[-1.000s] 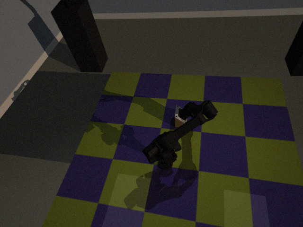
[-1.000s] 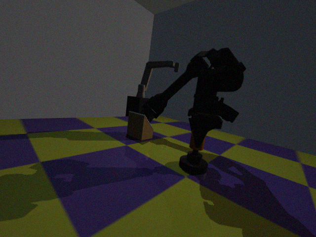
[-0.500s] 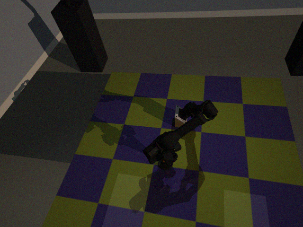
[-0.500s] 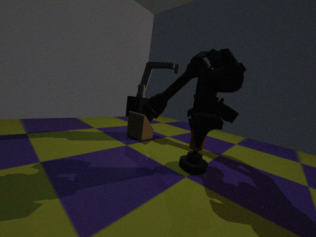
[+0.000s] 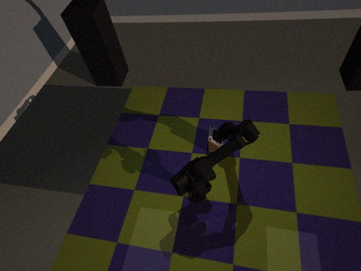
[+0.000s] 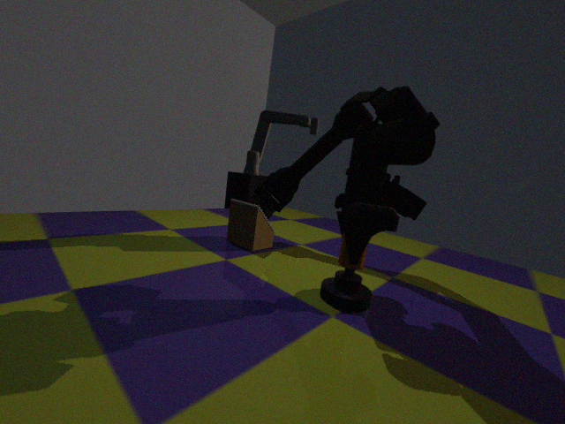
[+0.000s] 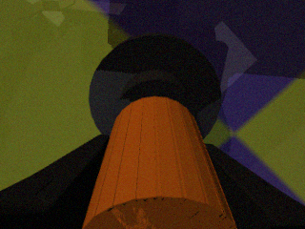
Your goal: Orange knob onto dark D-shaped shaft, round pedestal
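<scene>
Now: gripper tip 20 mm below the orange knob. Also, from my gripper tip: dark pedestal (40 mm below).
</scene>
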